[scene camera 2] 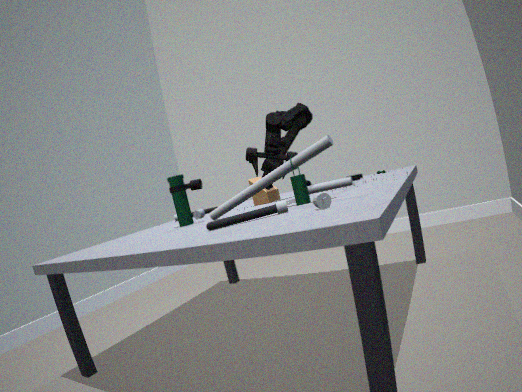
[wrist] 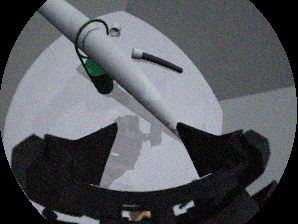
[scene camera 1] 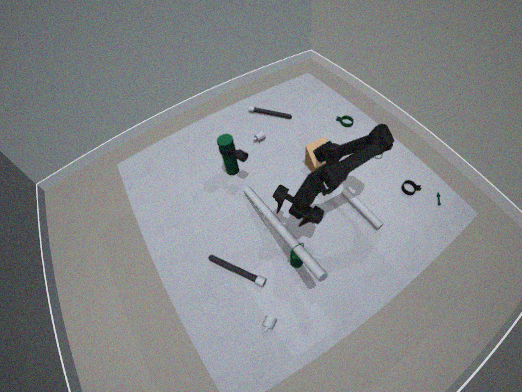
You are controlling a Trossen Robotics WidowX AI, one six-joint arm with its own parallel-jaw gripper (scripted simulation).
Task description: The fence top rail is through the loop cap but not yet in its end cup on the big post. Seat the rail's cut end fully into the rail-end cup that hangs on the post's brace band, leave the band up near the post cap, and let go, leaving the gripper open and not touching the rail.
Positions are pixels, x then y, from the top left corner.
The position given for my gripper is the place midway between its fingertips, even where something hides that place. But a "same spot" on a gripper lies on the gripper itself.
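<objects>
My gripper is there in the wrist view (148, 125), and it shows in scene camera 1 and scene camera 2 too. On my gripper, (scene camera 1: 314, 215) and (scene camera 2: 289, 151) are the same spot.
</objects>
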